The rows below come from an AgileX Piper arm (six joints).
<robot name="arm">
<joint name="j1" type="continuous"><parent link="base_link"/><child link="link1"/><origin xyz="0 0 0.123"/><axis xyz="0 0 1"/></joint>
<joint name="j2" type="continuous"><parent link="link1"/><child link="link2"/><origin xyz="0 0 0" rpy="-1.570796 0 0"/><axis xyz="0 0 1"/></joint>
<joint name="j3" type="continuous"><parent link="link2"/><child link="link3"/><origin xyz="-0.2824 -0.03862 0"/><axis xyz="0 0 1"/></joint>
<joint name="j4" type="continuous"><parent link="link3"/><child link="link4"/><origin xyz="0.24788 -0.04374 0" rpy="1.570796 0 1.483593"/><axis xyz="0 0 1"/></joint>
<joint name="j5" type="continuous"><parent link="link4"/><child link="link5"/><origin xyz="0 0 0" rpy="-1.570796 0 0"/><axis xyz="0 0 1"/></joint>
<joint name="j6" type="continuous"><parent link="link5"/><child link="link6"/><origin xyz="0 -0.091 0" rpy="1.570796 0 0"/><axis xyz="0 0 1"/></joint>
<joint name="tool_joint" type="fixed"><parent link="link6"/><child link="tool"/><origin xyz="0 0 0"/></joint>
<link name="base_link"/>
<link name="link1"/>
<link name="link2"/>
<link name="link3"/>
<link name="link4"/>
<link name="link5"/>
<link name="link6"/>
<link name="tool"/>
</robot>
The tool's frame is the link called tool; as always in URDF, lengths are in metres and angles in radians. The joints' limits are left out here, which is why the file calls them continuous.
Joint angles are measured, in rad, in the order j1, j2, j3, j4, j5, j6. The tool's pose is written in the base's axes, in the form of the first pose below.
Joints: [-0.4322 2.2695 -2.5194 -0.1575 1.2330 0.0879]
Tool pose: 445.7 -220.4 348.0; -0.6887 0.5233 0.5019; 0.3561 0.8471 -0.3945; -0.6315 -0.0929 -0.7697
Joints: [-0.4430 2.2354 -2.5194 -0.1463 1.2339 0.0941]
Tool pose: 436.5 -221.0 364.7; -0.6606 0.5363 0.5253; 0.3632 0.8407 -0.4015; -0.6570 -0.0744 -0.7502
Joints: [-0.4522 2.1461 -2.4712 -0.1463 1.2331 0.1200]
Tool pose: 416.1 -216.0 393.8; -0.6176 0.5628 0.5494; 0.3784 0.8250 -0.4198; -0.6895 -0.0514 -0.7225
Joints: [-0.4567 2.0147 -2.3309 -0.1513 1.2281 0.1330]
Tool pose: 388.8 -205.4 414.2; -0.6119 0.5753 0.5428; 0.3908 0.8166 -0.4249; -0.6877 -0.0479 -0.7244
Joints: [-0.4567 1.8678 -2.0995 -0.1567 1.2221 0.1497]
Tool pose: 359.2 -191.4 410.8; -0.6498 0.5829 0.4877; 0.4247 0.8107 -0.4031; -0.6303 -0.0548 -0.7744
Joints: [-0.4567 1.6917 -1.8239 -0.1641 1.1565 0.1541]
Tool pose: 322.5 -173.6 402.5; -0.6727 0.5771 0.4631; 0.4268 0.8139 -0.3942; -0.6044 -0.0675 -0.7938
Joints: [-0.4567 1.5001 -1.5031 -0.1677 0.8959 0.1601]
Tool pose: 290.3 -155.8 387.3; -0.6137 0.5532 0.5633; 0.3620 0.8312 -0.4220; -0.7016 -0.0551 -0.7104
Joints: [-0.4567 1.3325 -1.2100 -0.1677 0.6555 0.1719]
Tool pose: 258.4 -137.3 362.5; -0.5471 0.5309 0.6472; 0.3115 0.8467 -0.4313; -0.7770 -0.0344 -0.6286
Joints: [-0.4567 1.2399 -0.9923 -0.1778 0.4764 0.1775]
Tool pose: 238.3 -125.3 330.8; -0.5194 0.5084 0.6869; 0.2765 0.8605 -0.4279; -0.8086 -0.0323 -0.5875
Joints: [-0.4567 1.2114 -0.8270 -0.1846 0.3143 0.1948]
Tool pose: 229.0 -118.3 296.7; -0.5023 0.4918 0.7112; 0.2680 0.8706 -0.4127; -0.8221 -0.0167 -0.5691
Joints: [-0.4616 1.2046 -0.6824 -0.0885 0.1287 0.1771]
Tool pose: 222.1 -111.6 266.2; -0.4356 0.4948 0.7520; 0.3163 0.8662 -0.3867; -0.8427 0.0694 -0.5339
